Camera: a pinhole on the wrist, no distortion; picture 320 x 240 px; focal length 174.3 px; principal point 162.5 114.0 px. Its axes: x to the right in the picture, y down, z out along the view. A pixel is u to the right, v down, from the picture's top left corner.
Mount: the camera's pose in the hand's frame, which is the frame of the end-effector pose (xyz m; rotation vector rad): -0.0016 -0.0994 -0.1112 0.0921 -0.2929 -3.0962
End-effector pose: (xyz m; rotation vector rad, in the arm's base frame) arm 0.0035 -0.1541 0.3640 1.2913 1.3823 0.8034
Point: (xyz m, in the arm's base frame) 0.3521 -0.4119 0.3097
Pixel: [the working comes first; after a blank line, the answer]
In the camera's frame: 0.1633 -0.0015 0.5209

217.1 113.5
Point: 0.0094 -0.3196 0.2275
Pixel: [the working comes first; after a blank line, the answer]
In the camera's frame: 0.1173 0.0895 0.1711

281.9 205.2
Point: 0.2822 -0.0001 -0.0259
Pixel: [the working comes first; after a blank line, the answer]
In the camera's frame: -0.2921 0.2486 0.3898

31.9 225.2
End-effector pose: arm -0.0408 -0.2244 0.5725 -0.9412 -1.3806 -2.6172
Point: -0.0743 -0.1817 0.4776
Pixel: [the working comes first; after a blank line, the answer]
In the camera's frame: 0.0062 0.0225 0.0849

175.3 160.2
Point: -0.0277 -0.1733 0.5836
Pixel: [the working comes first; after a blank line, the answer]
In the camera's frame: -0.0209 -0.0486 0.1725

141.4 64.9
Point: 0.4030 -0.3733 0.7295
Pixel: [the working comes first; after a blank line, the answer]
In the camera's frame: 0.2810 -0.3848 0.3791

outside the picture
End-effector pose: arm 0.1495 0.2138 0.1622 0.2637 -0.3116 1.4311
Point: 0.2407 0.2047 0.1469
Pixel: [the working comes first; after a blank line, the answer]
In the camera's frame: -0.0034 0.0102 0.0952

156.3 132.6
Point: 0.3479 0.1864 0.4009
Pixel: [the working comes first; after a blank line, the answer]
In the camera's frame: -0.1003 0.1657 0.3020

104.6 209.6
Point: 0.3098 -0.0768 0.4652
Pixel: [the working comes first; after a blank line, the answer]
In the camera's frame: 0.1143 0.1849 0.4707

204.8 182.5
